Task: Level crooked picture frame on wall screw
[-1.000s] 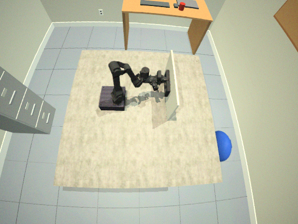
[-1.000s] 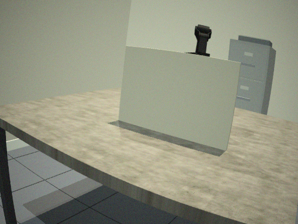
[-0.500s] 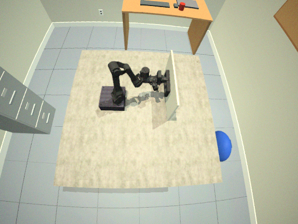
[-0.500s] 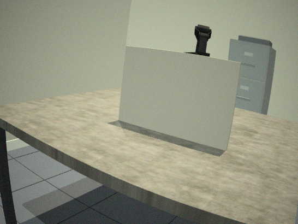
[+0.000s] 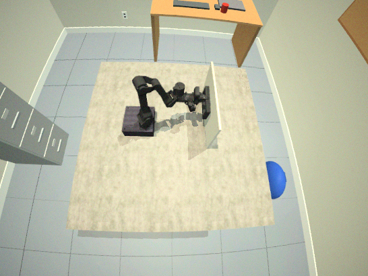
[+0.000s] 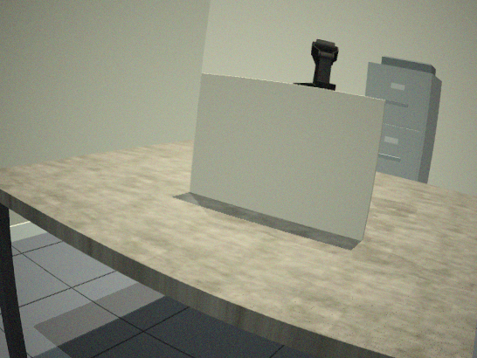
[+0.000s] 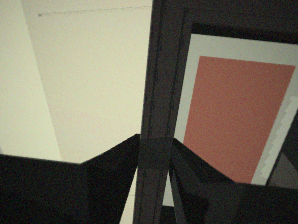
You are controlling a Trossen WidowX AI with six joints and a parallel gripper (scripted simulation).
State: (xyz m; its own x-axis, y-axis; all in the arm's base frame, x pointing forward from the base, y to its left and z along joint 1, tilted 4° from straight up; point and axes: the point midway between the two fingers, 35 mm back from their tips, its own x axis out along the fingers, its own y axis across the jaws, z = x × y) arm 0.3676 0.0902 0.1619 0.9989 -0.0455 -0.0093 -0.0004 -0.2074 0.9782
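My gripper tip is now 50 mm above the picture frame. From my gripper tip the other things lie so: wall panel (20 mm ahead, 10 mm to the right, 70 mm below).
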